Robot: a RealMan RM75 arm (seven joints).
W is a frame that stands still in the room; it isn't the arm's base.
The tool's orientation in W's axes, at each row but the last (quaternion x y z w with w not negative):
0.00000 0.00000 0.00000 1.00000
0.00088 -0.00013 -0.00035 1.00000
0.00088 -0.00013 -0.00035 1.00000
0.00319 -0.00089 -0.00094 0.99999
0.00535 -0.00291 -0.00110 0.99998
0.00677 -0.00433 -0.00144 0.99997
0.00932 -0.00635 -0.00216 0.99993
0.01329 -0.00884 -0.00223 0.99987
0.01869 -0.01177 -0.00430 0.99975
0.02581 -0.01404 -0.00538 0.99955
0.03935 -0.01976 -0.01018 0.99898
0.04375 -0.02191 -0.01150 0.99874
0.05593 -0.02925 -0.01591 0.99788
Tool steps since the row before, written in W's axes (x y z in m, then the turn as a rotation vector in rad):
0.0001 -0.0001 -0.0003 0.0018 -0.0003 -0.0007
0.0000 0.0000 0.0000 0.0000 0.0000 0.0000
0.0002 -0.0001 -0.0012 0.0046 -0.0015 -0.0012
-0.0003 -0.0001 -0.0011 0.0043 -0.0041 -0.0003
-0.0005 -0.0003 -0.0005 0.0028 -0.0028 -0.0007
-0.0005 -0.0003 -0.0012 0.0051 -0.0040 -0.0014
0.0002 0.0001 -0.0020 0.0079 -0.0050 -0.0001
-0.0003 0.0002 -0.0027 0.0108 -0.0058 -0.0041
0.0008 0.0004 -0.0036 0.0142 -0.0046 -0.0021
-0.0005 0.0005 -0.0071 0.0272 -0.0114 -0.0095
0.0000 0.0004 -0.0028 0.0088 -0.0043 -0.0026
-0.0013 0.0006 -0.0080 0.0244 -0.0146 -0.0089
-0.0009 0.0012 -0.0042 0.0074 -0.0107 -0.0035
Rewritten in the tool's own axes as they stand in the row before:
0.0001 -0.0001 -0.0003 0.0018 -0.0003 -0.0007
0.0000 0.0000 0.0000 0.0000 0.0000 0.0000
0.0002 -0.0001 -0.0012 0.0046 -0.0015 -0.0012
-0.0003 -0.0001 -0.0011 0.0043 -0.0041 -0.0003
-0.0005 -0.0003 -0.0005 0.0028 -0.0028 -0.0007
-0.0005 -0.0003 -0.0012 0.0051 -0.0040 -0.0014
0.0002 0.0001 -0.0020 0.0079 -0.0050 -0.0001
-0.0003 0.0001 -0.0027 0.0108 -0.0059 -0.0041
0.0007 0.0003 -0.0036 0.0142 -0.0046 -0.0023
-0.0007 0.0001 -0.0071 0.0271 -0.0116 -0.0097
-0.0001 0.0002 -0.0028 0.0088 -0.0043 -0.0026
-0.0017 -0.0001 -0.0080 0.0244 -0.0148 -0.0087
-0.0012 0.0007 -0.0042 0.0076 -0.0108 -0.0027

